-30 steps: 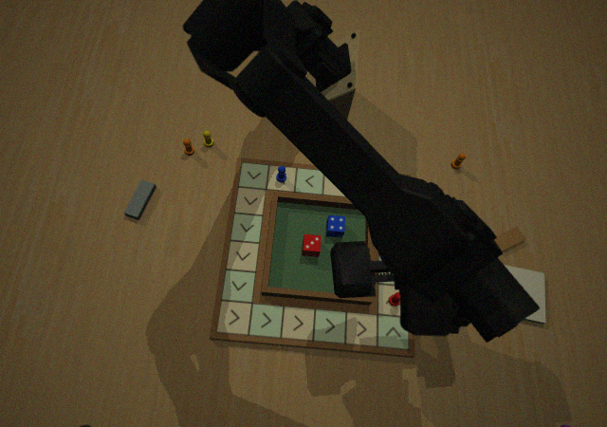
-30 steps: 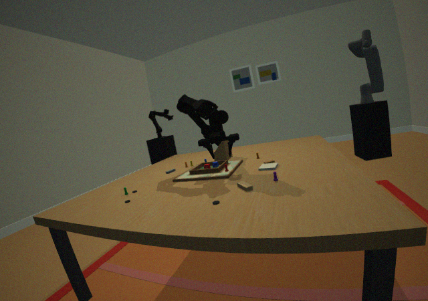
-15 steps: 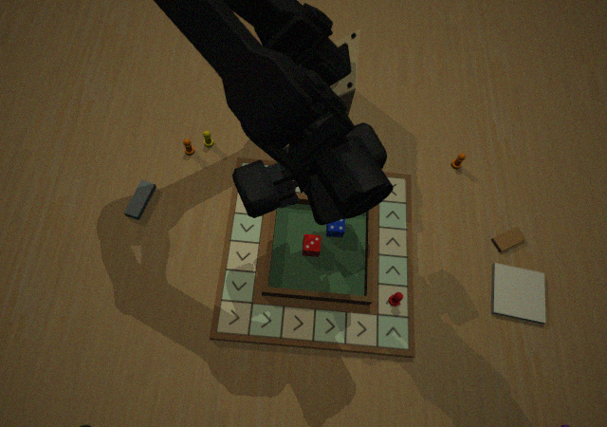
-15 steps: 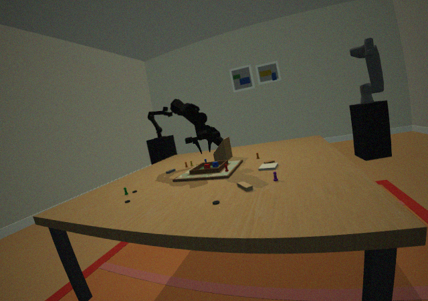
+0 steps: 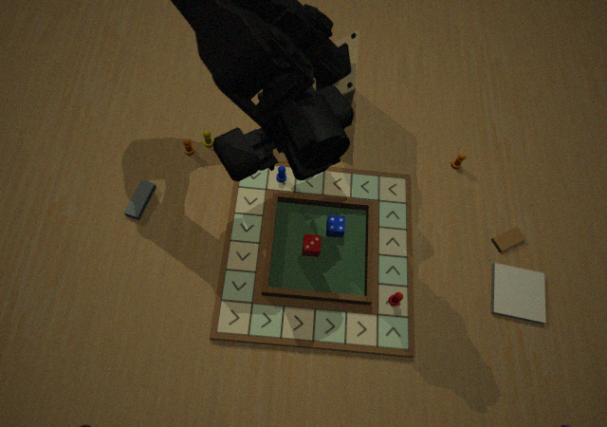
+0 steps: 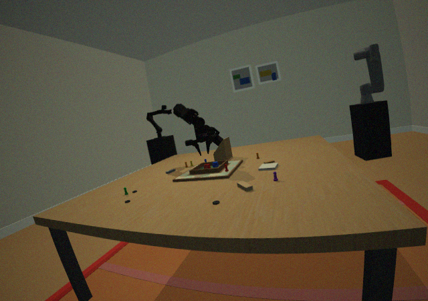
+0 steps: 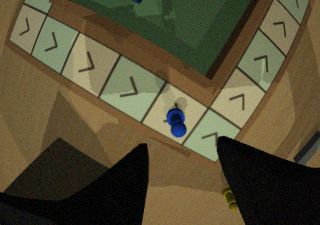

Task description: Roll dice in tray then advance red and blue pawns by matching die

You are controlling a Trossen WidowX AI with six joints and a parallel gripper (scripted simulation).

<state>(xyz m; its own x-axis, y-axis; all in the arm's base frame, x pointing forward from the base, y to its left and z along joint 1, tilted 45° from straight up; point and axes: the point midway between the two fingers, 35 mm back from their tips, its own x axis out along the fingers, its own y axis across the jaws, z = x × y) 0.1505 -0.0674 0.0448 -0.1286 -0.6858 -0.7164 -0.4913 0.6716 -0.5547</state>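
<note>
Right now my gripper tip is 4 cm above the blue pawn. Also, from my gripper tip: yellow pawn (12 cm to the right, 7 cm behind, 6 cm below); then green tray (12 cm ahead, 6 cm below, 5 cm to the left); then grey block (22 cm to the right, 6 cm below, 3 cm ahead).
</note>
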